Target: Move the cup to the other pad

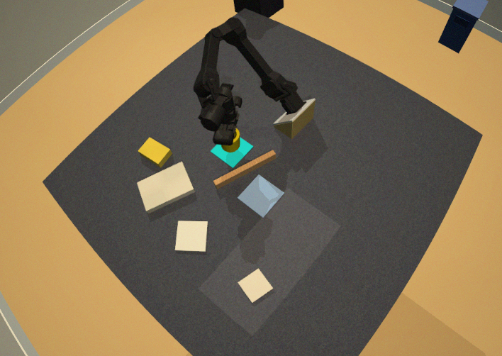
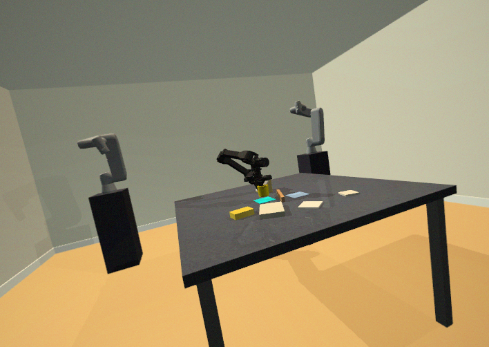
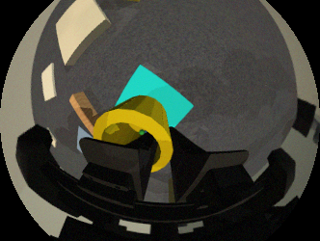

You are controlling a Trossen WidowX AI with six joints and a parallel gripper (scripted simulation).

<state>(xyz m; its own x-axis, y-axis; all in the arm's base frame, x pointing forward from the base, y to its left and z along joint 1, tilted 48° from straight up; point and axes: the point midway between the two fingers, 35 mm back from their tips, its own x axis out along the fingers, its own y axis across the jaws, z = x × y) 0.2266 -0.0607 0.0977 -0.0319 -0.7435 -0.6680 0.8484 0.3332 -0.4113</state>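
Now: the wooden bar 6 cm ahead of my gripper tip, 11 cm to the left of it and 5 cm below it. The rest, counted from my gripper tip: light blue pad: 10 cm ahead, 21 cm to the left, 7 cm below; cream slab: 29 cm ahead, 6 cm to the right, 5 cm below; cup: 2 cm ahead, 2 cm to the left.
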